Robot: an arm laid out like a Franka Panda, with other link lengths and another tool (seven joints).
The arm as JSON. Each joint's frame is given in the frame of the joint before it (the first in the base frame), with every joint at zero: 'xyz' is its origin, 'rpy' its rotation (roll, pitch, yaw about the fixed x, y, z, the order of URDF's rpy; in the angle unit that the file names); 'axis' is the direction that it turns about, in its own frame. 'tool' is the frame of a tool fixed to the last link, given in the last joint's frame.
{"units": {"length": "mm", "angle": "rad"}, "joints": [
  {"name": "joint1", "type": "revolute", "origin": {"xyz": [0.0, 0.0, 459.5], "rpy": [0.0, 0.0, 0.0]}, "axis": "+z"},
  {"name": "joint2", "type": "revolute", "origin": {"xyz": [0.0, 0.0, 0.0], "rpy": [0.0, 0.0, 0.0]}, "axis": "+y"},
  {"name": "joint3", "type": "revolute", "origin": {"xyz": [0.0, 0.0, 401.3], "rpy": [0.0, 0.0, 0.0]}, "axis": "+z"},
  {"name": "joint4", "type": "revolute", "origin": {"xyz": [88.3, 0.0, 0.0], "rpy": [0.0, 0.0, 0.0]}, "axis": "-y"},
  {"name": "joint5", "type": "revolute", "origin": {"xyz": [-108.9, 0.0, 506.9], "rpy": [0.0, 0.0, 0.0]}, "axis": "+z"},
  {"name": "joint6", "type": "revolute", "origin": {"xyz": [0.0, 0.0, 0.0], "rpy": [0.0, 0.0, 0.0]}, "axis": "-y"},
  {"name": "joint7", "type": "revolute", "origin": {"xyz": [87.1, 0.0, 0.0], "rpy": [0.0, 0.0, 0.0]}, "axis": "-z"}
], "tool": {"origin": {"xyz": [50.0, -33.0, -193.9], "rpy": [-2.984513, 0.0, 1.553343]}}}
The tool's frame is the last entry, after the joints.
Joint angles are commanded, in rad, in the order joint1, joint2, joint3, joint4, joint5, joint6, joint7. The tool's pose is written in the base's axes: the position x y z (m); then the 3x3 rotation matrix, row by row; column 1 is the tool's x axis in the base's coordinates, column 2 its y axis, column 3 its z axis. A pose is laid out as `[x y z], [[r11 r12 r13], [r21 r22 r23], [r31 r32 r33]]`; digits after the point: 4 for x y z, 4 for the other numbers.
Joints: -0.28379 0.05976 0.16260 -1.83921 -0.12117 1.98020 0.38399
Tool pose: [0.7519 -0.1585 0.6176], [[0.4638 0.8834 -0.0678], [0.8835 -0.4668 -0.0382], [-0.0654 -0.0422 -0.9970]]
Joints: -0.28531 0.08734 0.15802 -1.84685 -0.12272 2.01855 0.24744
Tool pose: [0.7669 -0.1595 0.5966], [[0.3410 0.9373 -0.0728], [0.9370 -0.3451 -0.0538], [-0.0756 -0.0499 -0.9959]]
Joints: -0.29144 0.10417 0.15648 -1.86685 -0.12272 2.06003 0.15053
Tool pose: [0.7745 -0.1614 0.5762], [[0.2523 0.9649 -0.0724], [0.9643 -0.2569 -0.0643], [-0.0807 -0.0536 -0.9953]]
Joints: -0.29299 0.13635 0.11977 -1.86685 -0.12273 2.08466 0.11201
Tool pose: [0.7774 -0.1900 0.5540], [[0.2488 0.9649 -0.0839], [0.9649 -0.2545 -0.0649], [-0.0840 -0.0648 -0.9944]]
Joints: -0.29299 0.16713 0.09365 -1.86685 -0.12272 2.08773 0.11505
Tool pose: [0.7752 -0.2106 0.5297], [[0.2740 0.9551 -0.1127], [0.9579 -0.2815 -0.0572], [-0.0864 -0.0923 -0.9920]]
